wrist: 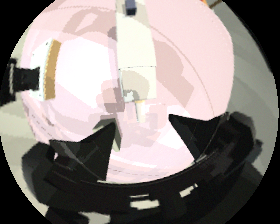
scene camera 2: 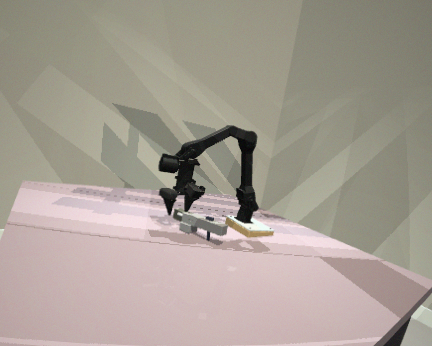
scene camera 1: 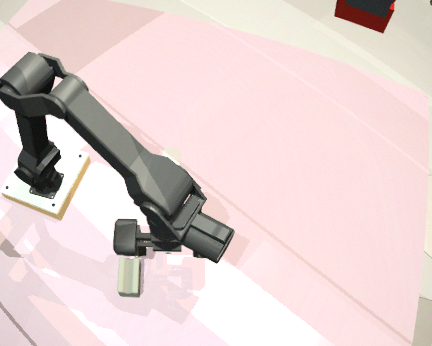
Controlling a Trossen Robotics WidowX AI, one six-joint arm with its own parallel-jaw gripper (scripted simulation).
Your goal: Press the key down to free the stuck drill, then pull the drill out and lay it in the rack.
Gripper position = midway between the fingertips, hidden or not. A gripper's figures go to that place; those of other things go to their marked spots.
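A housing block (scene camera 2: 190,222) stands 92 cm from the lens, while the gripper (scene camera 2: 177,214) is 98 cm from the lens.
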